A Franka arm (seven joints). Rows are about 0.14 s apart.
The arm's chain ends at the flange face. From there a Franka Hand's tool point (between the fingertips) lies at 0.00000 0.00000 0.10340 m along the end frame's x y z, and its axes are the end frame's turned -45 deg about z.
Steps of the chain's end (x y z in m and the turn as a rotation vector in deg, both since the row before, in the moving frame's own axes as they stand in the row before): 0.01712 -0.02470 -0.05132 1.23 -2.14 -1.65; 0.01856 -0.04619 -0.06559 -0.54 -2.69 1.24; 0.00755 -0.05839 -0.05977 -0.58 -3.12 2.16; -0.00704 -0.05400 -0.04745 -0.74 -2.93 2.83; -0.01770 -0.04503 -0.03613 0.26 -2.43 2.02; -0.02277 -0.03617 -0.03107 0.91 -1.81 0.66
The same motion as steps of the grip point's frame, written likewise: 0.02835 -0.00964 -0.05142 2.38 -0.64 -1.65; 0.04169 -0.02232 -0.06571 1.52 -2.28 1.24; 0.04197 -0.03928 -0.05993 1.80 -2.62 2.16; 0.02860 -0.04607 -0.04759 1.55 -2.60 2.83; 0.01662 -0.04784 -0.03622 1.90 -1.53 2.02; 0.00835 -0.04515 -0.03113 1.92 -0.64 0.66
